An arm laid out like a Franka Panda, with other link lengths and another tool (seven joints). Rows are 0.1 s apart.
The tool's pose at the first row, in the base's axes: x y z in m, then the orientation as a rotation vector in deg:
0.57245 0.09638 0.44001 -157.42 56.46 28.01
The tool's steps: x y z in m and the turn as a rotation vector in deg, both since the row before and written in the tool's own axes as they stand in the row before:
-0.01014 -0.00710 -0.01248 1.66 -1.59 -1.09
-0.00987 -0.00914 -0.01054 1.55 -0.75 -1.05
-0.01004 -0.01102 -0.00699 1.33 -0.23 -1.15
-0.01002 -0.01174 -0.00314 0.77 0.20 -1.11
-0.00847 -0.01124 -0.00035 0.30 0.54 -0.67
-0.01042 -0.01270 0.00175 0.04 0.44 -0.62
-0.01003 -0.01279 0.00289 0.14 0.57 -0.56
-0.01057 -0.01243 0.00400 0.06 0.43 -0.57
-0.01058 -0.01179 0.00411 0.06 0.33 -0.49
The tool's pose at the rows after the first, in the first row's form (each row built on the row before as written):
0.57270 0.10426 0.45572 -155.53 54.52 28.89
0.57389 0.11347 0.47007 -154.13 52.86 28.73
0.57506 0.12497 0.48180 -153.20 51.22 28.00
0.57552 0.13813 0.49045 -152.95 49.76 27.05
0.57596 0.15104 0.49605 -153.13 49.00 26.03
0.57517 0.16685 0.50077 -153.48 48.27 25.29
0.57433 0.18296 0.50429 -153.77 47.66 24.34
0.57250 0.19946 0.50688 -154.07 47.00 23.61
0.57013 0.21549 0.50920 -154.30 46.42 23.03

